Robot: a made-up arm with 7 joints. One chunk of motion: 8 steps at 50 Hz.
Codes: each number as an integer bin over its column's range. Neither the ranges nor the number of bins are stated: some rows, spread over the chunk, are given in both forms.
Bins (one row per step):
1: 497 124 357 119 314 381 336
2: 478 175 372 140 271 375 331
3: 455 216 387 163 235 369 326
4: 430 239 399 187 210 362 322
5: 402 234 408 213 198 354 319
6: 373 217 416 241 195 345 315
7: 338 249 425 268 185 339 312
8: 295 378 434 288 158 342 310
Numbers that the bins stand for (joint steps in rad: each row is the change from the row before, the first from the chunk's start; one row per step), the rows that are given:
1: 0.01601 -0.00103 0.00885 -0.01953 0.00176 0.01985 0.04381
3: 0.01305 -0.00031 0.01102 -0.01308 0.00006 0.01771 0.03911
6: 0.00728 -0.00030 0.01312 -0.00163 -0.00080 0.01344 0.03395
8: 0.00178 0.00096 0.01442 0.00527 -0.00160 0.01290 0.03160
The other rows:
2: 0.01468 -0.00063 0.00994 -0.01645 0.00083 0.01878 0.04146
4: 0.01129 -0.00013 0.01189 -0.00955 -0.00048 0.01647 0.03723
5: 0.00932 -0.00017 0.01254 -0.00574 -0.00074 0.01504 0.03582
7: 0.00481 -0.00005 0.01377 0.00233 -0.00102 0.01237 0.03254

